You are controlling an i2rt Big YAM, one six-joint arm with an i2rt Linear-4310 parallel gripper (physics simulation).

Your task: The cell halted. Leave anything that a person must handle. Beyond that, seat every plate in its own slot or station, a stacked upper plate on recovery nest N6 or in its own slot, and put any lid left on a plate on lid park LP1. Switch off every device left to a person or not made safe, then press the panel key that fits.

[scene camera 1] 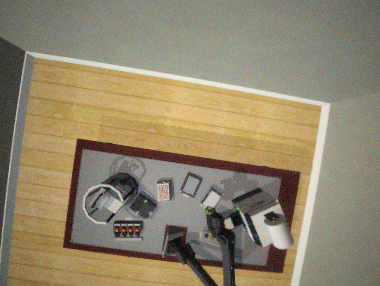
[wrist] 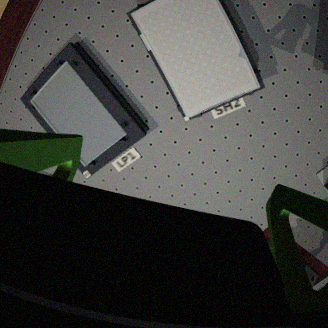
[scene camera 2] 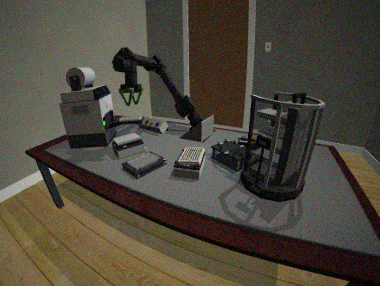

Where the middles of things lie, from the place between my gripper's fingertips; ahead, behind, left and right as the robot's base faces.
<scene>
Right now my hand is 65 cm to the right of the round plate hotel H1 (scene camera 2: 282, 132), 7 cm above it and 2 cm past it.
</scene>
